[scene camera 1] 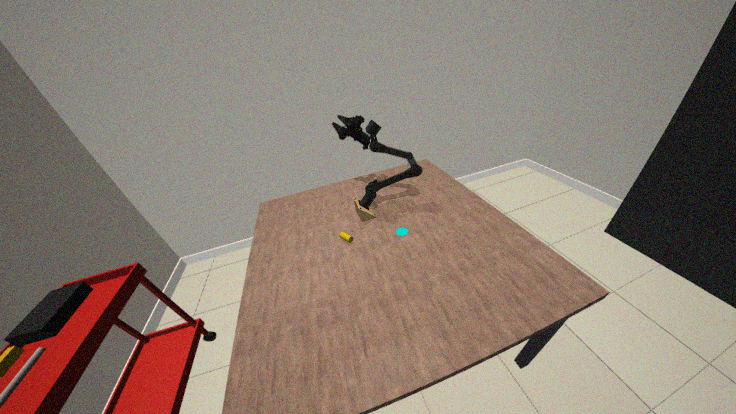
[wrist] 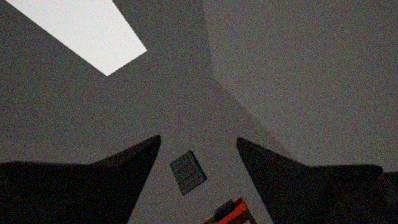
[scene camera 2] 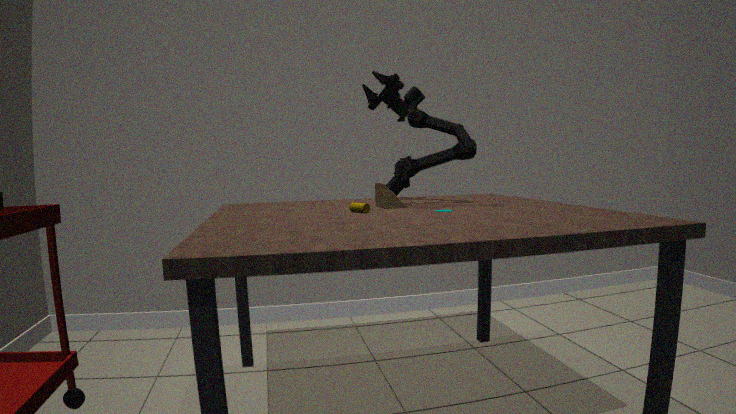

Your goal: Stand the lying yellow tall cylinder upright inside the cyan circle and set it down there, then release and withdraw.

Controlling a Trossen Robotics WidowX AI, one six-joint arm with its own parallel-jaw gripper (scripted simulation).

Path:
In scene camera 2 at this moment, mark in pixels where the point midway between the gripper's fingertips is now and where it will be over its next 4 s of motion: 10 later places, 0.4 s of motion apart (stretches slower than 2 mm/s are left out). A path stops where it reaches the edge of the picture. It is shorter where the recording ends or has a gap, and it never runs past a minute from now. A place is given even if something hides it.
My gripper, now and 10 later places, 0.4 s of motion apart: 367, 78; 348, 83; 330, 103; 338, 137; 358, 170; 362, 185; 363, 207; 363, 206; 363, 197; 362, 185; 363, 175

